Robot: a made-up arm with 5 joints.
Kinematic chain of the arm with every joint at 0, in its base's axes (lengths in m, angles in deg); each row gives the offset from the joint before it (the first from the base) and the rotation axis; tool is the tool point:
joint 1: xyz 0 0 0.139 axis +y
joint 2: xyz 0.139 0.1 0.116 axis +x
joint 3: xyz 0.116 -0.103 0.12 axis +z
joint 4: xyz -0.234 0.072 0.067 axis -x
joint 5: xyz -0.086 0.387 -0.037 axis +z
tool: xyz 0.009 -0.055 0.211
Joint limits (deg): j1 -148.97..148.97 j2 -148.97..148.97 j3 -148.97..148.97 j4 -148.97..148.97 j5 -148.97..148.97
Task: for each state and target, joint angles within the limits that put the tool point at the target. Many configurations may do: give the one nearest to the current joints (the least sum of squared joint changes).
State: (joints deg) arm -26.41 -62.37 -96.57 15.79 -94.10
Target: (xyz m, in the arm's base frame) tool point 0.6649 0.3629 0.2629
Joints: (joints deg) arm -25.50 -69.03 -78.01 30.88 -91.62
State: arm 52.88 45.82 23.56 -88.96 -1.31
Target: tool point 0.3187 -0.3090 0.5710
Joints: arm 41.17 24.90 14.97 -75.13 -2.04
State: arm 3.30 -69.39 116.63 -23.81 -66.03
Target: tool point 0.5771 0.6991 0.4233
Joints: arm 39.47 -96.10 123.57 -40.03 -58.61
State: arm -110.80 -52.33 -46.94 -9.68 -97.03
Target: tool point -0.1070 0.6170 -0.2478
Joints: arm -148.97 -39.76 -2.33 -31.54 -101.17
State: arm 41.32 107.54 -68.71 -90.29 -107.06
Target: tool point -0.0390 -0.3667 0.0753
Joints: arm 24.59 144.84 -90.20 -119.92 -85.61
